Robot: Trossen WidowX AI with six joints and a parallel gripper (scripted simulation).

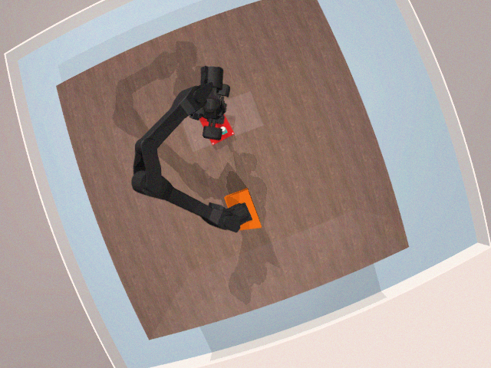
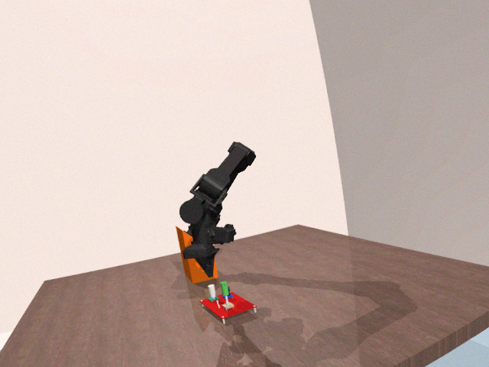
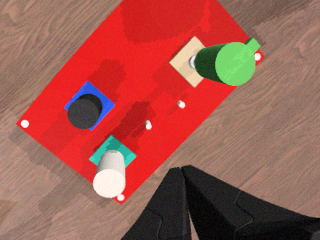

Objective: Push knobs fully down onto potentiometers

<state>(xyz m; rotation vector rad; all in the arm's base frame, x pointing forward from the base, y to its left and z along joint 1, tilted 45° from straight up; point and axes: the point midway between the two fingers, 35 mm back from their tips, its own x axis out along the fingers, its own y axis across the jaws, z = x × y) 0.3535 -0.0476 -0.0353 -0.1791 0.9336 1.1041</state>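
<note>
Right now my gripper tip is 5 cm short of the green knob, 2 cm to the right of it and 2 cm above it. Also, from my gripper tip: cream knob (4 cm behind, 1 cm to the left, 6 cm below).
</note>
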